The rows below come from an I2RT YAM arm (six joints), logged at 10 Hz.
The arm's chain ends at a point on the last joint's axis. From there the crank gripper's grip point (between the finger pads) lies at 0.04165 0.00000 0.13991 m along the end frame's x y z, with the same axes.
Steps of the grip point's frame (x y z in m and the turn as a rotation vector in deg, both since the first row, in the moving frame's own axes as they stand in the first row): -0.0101, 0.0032, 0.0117, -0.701, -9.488, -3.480; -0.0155, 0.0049, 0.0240, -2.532, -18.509, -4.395; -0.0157, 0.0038, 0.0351, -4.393, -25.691, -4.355; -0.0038, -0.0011, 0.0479, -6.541, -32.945, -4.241; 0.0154, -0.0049, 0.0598, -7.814, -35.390, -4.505; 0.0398, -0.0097, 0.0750, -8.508, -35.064, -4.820; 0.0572, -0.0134, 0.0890, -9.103, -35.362, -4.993; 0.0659, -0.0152, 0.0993, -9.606, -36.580, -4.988
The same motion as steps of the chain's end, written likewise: 0.0135, 0.0033, 0.0067, -0.701, -9.488, -3.480; 0.0309, 0.0000, 0.0181, -2.532, -18.509, -4.395; 0.0487, -0.0065, 0.0312, -4.393, -25.691, -4.355; 0.0783, -0.0175, 0.0485, -6.541, -32.945, -4.241; 0.1032, -0.0246, 0.0626, -7.814, -35.390, -4.505; 0.1266, -0.0311, 0.0778, -8.508, -35.064, -4.820; 0.1446, -0.0363, 0.0922, -9.103, -35.362, -4.993; 0.1561, -0.0395, 0.1037, -9.606, -36.580, -4.988
